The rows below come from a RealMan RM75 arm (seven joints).
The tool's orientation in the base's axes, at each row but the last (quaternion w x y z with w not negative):
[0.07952 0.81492 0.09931 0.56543]
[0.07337 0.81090 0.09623 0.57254]
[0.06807 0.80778 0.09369 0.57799]
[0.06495 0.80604 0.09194 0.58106]
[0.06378 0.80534 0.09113 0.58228]
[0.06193 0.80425 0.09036 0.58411]
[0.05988 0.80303 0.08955 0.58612]
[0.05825 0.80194 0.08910 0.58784]
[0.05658 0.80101 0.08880 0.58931]
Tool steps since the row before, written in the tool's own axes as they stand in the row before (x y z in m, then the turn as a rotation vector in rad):
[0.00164 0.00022 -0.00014 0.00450 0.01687 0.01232]
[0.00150 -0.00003 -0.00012 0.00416 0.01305 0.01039]
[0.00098 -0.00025 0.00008 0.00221 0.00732 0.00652]
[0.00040 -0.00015 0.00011 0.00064 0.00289 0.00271]
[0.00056 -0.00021 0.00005 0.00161 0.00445 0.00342]
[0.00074 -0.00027 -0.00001 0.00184 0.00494 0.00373]
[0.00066 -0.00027 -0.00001 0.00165 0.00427 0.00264]
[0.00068 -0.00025 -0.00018 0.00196 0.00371 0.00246]
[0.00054 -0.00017 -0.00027 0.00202 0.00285 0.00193]
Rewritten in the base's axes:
[0.00044 0.00020 0.00159 0.01430 -0.01540 0.00387]
[0.00037 0.00039 0.00140 0.01209 -0.01176 0.00333]
[0.00037 0.00047 0.00082 0.00740 -0.00663 0.00153]
[0.00022 0.00024 0.00030 0.00298 -0.00267 0.00035]
[0.00020 0.00033 0.00046 0.00406 -0.00397 0.00135]
[0.00019 0.00042 0.00063 0.00446 -0.00440 0.00157]
[0.00017 0.00040 0.00056 0.00332 -0.00379 0.00159]
[0.00001 0.00039 0.00064 0.00320 -0.00318 0.00182]
[-0.00011 0.00028 0.00055 0.00264 -0.00234 0.00187]

